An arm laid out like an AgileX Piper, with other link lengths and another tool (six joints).
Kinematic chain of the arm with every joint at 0, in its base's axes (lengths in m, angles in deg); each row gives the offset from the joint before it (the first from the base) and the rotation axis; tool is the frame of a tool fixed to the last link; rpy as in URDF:
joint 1: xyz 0 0 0.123 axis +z
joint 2: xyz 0 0 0 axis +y
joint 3: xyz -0.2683 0 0.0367 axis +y
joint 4: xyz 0.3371 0 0.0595 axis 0.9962 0 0.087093
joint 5: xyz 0 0 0 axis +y
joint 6: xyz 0.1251 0 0.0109 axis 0.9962 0 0.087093
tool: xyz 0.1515 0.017 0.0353 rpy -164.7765 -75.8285 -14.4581
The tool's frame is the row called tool.
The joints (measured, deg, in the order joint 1, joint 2, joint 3, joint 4, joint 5, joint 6), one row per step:
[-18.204 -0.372 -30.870 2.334 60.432 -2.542]
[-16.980 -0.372 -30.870 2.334 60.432 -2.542]
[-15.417 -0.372 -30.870 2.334 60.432 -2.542]
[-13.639 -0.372 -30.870 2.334 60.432 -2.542]
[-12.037 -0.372 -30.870 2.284 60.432 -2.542]
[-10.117 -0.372 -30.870 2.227 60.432 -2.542]
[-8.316 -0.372 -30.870 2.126 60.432 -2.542]
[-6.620 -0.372 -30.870 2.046 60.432 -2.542]
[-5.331 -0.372 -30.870 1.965 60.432 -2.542]
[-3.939 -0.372 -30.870 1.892 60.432 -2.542]
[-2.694 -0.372 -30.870 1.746 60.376 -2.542]
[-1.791 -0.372 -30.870 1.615 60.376 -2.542]
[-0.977 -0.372 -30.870 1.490 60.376 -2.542]
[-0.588 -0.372 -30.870 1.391 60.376 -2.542]
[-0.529 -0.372 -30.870 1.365 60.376 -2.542]
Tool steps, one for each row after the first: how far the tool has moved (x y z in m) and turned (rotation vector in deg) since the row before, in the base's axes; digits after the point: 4 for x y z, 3 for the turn. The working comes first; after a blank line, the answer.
Tool pose at each row, in the base's axes (x y z in m, rotation vector in deg; the steps are taken from these numbers as rounded here):
[0.2479 -0.0527 0.2891 159.084 -26.022 70.092]
[0.2490 -0.0474 0.2891 159.772 -24.386 70.342]
[0.2502 -0.0405 0.2891 160.630 -22.279 70.651]
[0.2513 -0.0328 0.2891 161.579 -19.861 70.991]
[0.2521 -0.0259 0.2891 162.365 -17.674 71.259]
[0.2528 -0.0177 0.2891 163.275 -15.030 71.570]
[0.2532 -0.0102 0.2891 164.054 -12.539 71.825]
[0.2534 -0.0030 0.2890 -164.537 10.157 -71.961]
[0.2534 0.0024 0.2890 -164.244 8.314 -71.777]
[0.2533 0.0083 0.2890 -163.894 6.326 -71.567]
[0.2531 0.0132 0.2892 -163.601 4.586 -71.484]
[0.2529 0.0166 0.2891 -163.425 3.337 -71.373]
[0.2527 0.0197 0.2891 -163.264 2.216 -71.275]
[0.2525 0.0210 0.2891 -163.220 1.695 -71.243]
[0.2525 0.0212 0.2890 -163.223 1.620 -71.243]

[0.0011 0.0053 0.0000 0.000 0.000 1.224]
[0.0012 0.0069 0.0000 -0.001 0.000 1.563]
[0.0011 0.0077 0.0000 0.001 0.000 1.778]
[0.0008 0.0069 0.0000 -0.039 0.009 1.573]
[0.0007 0.0082 0.0000 -0.045 0.008 1.886]
[0.0004 0.0075 0.0000 -0.081 0.014 1.742]
[0.0002 0.0072 -0.0001 -0.063 0.008 1.649]
[0.0000 0.0054 0.0000 -0.065 0.007 1.241]
[-0.0001 0.0059 0.0000 -0.059 0.005 1.349]
[-0.0002 0.0049 0.0002 -0.120 -0.049 1.157]
[-0.0002 0.0034 -0.0001 -0.106 0.004 0.826]
[-0.0002 0.0031 0.0000 -0.100 0.002 0.740]
[-0.0002 0.0013 0.0000 -0.080 0.001 0.330]
[0.0000 0.0002 -0.0001 -0.021 0.000 0.043]

